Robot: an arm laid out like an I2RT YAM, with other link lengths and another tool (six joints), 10 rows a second.
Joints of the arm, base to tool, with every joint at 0 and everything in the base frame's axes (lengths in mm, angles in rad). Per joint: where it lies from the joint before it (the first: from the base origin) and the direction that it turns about. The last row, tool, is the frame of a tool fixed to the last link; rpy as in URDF.
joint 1: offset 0 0 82.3 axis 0 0 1
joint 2: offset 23.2 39.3 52.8 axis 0 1 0
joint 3: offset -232.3 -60.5 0 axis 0 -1 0
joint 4: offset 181.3 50.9 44.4 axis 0 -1 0
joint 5: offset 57.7 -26.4 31.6 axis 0 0 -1
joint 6: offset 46.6 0 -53.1 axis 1 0 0
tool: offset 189 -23 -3 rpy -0.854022 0.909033 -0.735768
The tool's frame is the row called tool.
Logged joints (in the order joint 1, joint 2, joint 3, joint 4, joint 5, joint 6), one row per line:
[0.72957 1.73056 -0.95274 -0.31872 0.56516 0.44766]
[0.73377 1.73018 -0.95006 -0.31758 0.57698 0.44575]
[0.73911 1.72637 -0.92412 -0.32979 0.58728 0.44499]
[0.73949 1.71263 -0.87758 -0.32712 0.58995 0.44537]
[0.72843 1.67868 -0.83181 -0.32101 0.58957 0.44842]
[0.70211 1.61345 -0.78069 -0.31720 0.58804 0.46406]
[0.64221 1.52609 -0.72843 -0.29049 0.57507 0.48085]
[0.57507 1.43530 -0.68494 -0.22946 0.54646 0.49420]
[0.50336 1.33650 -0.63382 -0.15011 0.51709 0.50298]
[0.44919 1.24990 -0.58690 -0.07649 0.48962 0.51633]
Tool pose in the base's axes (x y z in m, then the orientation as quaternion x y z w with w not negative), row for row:
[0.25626 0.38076 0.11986 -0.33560 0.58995 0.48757 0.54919]
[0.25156 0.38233 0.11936 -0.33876 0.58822 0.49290 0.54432]
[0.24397 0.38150 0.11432 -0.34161 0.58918 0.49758 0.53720]
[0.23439 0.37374 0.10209 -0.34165 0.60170 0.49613 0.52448]
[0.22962 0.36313 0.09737 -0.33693 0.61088 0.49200 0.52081]
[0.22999 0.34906 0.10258 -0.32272 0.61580 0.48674 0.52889]
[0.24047 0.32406 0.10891 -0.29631 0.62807 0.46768 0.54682]
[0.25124 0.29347 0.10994 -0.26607 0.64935 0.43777 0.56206]
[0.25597 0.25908 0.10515 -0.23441 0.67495 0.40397 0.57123]
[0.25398 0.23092 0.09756 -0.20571 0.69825 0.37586 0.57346]
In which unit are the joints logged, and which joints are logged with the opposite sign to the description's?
The joints are logged in radians. Opposite sign: joint 3, joint 4, joint 5.
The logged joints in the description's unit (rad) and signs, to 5 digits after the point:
[0.72957 1.73056 0.95274 0.31872 -0.56516 0.44766]
[0.73377 1.73018 0.95006 0.31758 -0.57698 0.44575]
[0.73911 1.72637 0.92412 0.32979 -0.58728 0.44499]
[0.73949 1.71263 0.87758 0.32712 -0.58995 0.44537]
[0.72843 1.67868 0.83181 0.32101 -0.58957 0.44842]
[0.70211 1.61345 0.78069 0.31720 -0.58804 0.46406]
[0.64221 1.52609 0.72843 0.29049 -0.57507 0.48085]
[0.57507 1.43530 0.68494 0.22946 -0.54646 0.49420]
[0.50336 1.33650 0.63382 0.15011 -0.51709 0.50298]
[0.44919 1.24990 0.58690 0.07649 -0.48962 0.51633]

